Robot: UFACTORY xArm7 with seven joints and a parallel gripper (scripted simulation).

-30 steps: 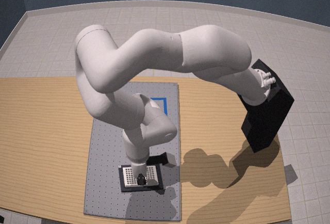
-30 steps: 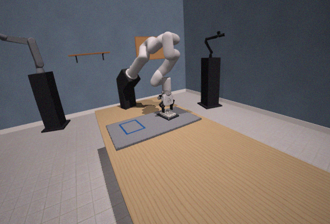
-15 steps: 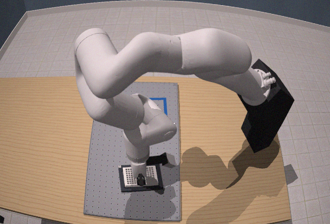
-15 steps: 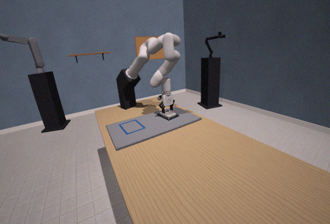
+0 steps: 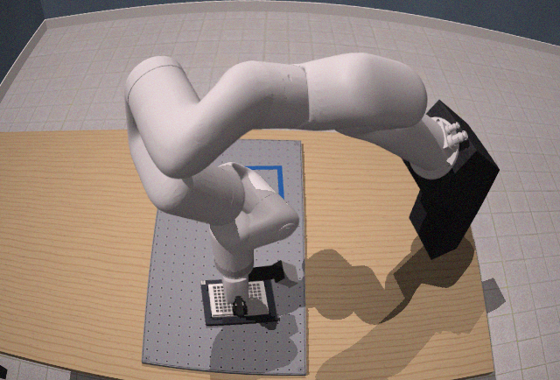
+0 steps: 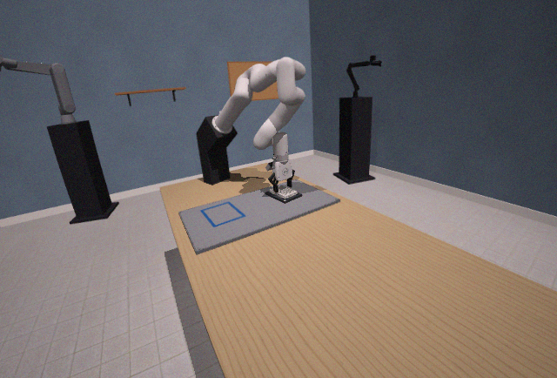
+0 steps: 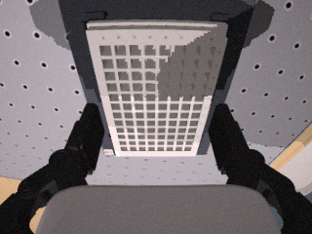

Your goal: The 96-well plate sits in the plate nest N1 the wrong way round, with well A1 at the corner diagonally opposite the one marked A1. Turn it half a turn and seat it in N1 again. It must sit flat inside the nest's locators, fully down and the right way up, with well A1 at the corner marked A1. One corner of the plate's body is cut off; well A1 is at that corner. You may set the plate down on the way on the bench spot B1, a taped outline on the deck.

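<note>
Right now the white 96-well plate is 20 mm below my hand. Also, from my hand: dark plate nest N1: 40 mm below.
</note>
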